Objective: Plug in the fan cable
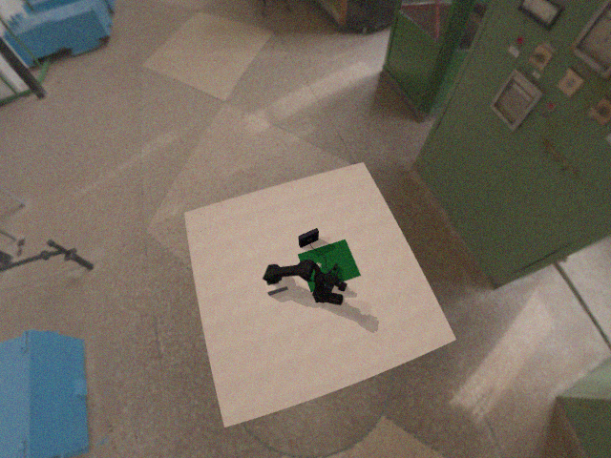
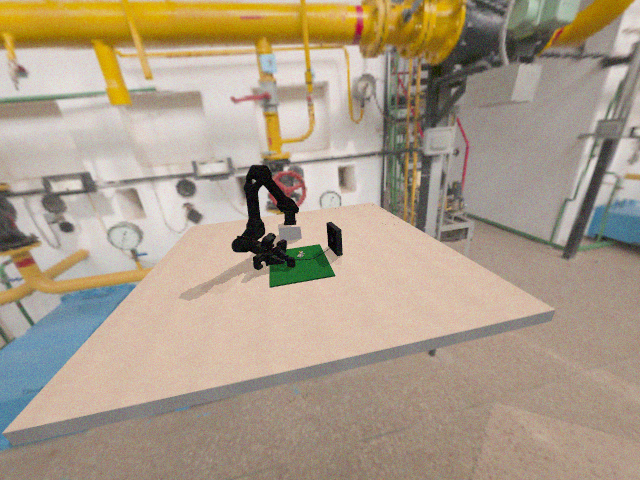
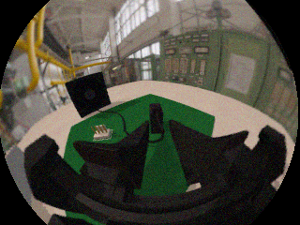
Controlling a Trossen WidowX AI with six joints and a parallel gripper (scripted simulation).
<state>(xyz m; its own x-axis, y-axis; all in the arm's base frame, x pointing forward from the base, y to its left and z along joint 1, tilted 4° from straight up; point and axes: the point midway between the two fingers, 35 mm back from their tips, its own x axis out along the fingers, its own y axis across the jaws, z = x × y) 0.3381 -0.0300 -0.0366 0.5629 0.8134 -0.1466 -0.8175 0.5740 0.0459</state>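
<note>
My gripper tip is now 1 cm short of the dark plug and 2 cm to the right of it. Also, from my gripper tip: green board 2 cm behind, 5 cm to the left, 4 cm below; black fan 11 cm behind, 20 cm to the left, 3 cm above.
</note>
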